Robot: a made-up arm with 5 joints. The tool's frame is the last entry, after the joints.
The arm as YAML. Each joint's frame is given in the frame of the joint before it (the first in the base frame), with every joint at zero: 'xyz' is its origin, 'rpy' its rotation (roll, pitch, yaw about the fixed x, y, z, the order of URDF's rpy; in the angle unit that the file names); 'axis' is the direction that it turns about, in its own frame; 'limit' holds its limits. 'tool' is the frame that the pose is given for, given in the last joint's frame.
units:
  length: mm
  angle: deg
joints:
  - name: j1
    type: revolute
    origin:
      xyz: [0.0, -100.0, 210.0]
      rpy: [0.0, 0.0, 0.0]
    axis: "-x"
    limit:
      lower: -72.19
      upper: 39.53
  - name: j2
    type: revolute
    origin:
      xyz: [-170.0, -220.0, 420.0]
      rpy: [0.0, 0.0, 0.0]
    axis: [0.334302, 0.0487, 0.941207]
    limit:
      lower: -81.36
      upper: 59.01
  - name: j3
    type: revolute
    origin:
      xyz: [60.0, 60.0, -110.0]
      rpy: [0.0, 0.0, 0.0]
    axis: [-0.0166, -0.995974, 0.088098]
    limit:
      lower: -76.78
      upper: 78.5
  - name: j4
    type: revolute
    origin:
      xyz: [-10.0, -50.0, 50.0]
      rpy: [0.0, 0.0, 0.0]
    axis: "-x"
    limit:
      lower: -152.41
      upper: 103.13
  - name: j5
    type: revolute
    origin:
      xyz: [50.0, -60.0, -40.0]
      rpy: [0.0, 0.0, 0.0]
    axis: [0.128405, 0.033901, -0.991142]
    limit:
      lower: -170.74
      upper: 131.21
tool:
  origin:
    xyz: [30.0, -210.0, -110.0]
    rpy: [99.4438, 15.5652, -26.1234]
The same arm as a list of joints. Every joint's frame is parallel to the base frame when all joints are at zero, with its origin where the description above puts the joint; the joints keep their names.
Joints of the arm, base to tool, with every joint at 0 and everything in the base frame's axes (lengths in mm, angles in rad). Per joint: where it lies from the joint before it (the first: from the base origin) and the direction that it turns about. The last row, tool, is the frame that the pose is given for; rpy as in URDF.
j1: xyz 0 -100 210 axis -x
j2: xyz -170 -220 420 axis 0.334302 0.0487 0.941207
j3: xyz 60 60 -110 axis -0.0166 -0.995974 0.088098
j4: xyz -10 -50 50 axis -x
j5: xyz 50 -60 -40 axis 0.128405 0.033901 -0.991142
tool: xyz 30 -210 -110 rpy 1.7356 0.2717 -0.4559
Joint limits (rad, base to tool): -1.26..0.6899 -1.42..1.0299 -1.3401..1.3701 -2.6601..1.8 -2.98..2.29

